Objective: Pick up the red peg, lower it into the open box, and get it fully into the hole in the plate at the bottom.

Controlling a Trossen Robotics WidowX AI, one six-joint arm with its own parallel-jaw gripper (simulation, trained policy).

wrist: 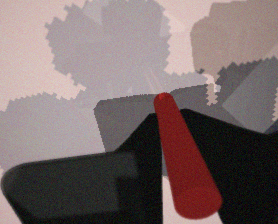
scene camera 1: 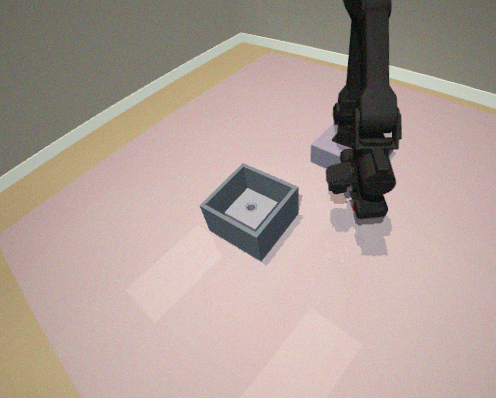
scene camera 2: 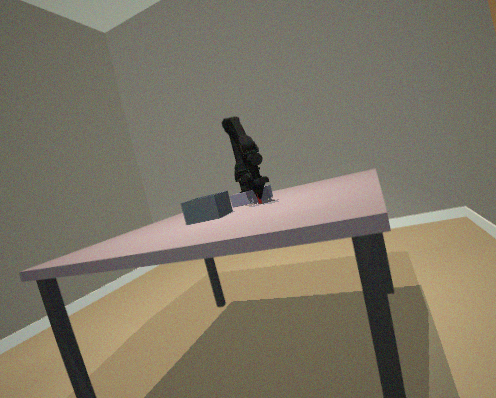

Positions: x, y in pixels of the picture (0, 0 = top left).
Scene:
grey box: scene camera 1; scene camera 2; not seen in the wrist view (out of frame)
light grey plate: scene camera 1 251, 209; not seen in the wrist view (out of frame); not seen in scene camera 2 (hidden by a grey box)
same spot on grey box: [scene camera 1: 258, 244] = [scene camera 2: 215, 201]

